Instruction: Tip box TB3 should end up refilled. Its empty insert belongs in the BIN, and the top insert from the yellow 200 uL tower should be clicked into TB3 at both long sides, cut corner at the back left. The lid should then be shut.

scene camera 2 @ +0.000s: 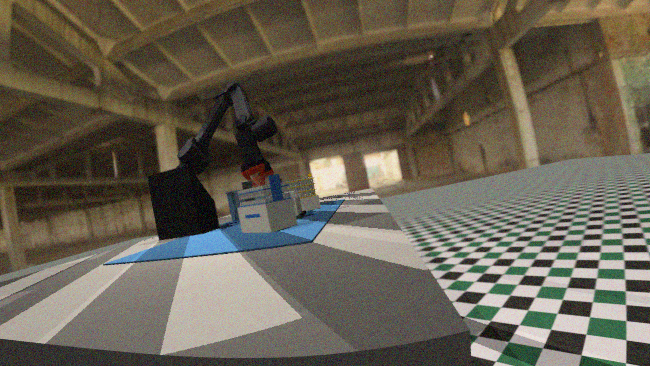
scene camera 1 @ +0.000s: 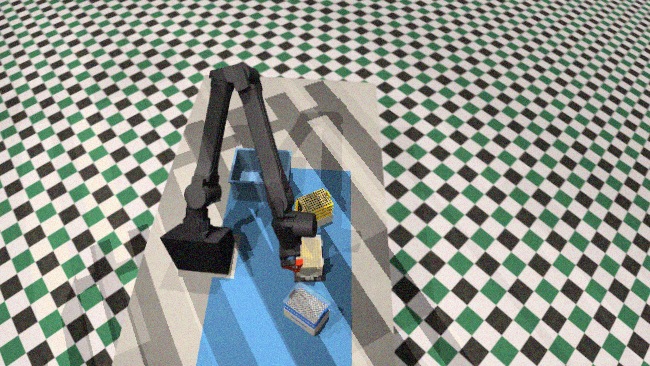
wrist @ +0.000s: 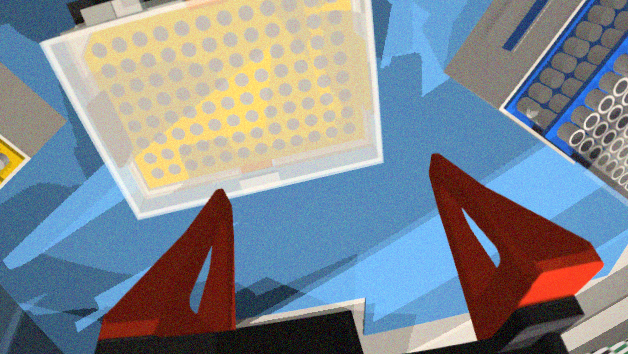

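TB3 [scene camera 1: 312, 255] [wrist: 240, 100] stands on the mat with a yellow insert seen through its clear lid. The lid lies over the box and looks shut; whether both long sides of the insert are clicked in cannot be told. My gripper [scene camera 1: 294, 264] [scene camera 2: 258, 176] [wrist: 327, 180] is open and empty, beside the long side of TB3 nearer the robot base; in the wrist view its left fingertip is close to the lid's edge. The yellow tower [scene camera 1: 315, 202] [wrist: 12, 161] stands beyond TB3. The bin [scene camera 1: 240, 184] holds something pale at its bottom [scene camera 1: 250, 176].
A box with a blue insert and tips [scene camera 1: 306, 309] [scene camera 2: 268, 216] [wrist: 545, 85] stands on the near side of TB3. The black robot base [scene camera 1: 200, 252] [scene camera 2: 181, 205] is at the left. A blue mat [scene camera 1: 250, 325] [scene camera 2: 200, 245] lies under the boxes. A dark holder edge shows around TB3.
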